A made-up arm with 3 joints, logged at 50 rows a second.
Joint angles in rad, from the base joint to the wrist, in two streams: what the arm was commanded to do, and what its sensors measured. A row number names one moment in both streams.
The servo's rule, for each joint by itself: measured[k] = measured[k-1] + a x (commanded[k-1-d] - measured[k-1]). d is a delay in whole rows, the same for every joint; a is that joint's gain. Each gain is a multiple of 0.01, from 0.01 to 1. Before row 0 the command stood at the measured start. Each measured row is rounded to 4 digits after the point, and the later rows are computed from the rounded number. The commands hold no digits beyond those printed.
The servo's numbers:
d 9
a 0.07 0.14 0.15
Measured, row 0:
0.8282, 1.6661, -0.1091
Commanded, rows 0 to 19:
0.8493, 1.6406, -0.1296
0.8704, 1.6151, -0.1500
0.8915, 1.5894, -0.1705
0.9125, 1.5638, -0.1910
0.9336, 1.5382, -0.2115
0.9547, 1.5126, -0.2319
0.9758, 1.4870, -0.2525
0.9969, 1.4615, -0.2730
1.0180, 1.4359, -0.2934
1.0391, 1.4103, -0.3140
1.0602, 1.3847, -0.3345
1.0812, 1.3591, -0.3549
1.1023, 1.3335, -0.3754
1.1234, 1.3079, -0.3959
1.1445, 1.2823, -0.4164
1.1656, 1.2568, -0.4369
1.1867, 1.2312, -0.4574
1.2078, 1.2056, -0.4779
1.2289, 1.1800, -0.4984
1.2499, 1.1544, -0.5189
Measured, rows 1 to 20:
0.8282, 1.6661, -0.1091
0.8282, 1.6661, -0.1091
0.8282, 1.6661, -0.1091
0.8282, 1.6661, -0.1091
0.8282, 1.6661, -0.1091
0.8282, 1.6661, -0.1091
0.8282, 1.6661, -0.1091
0.8282, 1.6661, -0.1091
0.8282, 1.6661, -0.1091
0.8297, 1.6625, -0.1122
0.8325, 1.6559, -0.1179
0.8366, 1.6466, -0.1258
0.8419, 1.6350, -0.1356
0.8483, 1.6214, -0.1470
0.8557, 1.6062, -0.1597
0.8641, 1.5895, -0.1736
0.8734, 1.5716, -0.1885
0.8835, 1.5526, -0.2042
0.8944, 1.5327, -0.2207
0.9060, 1.5120, -0.2378

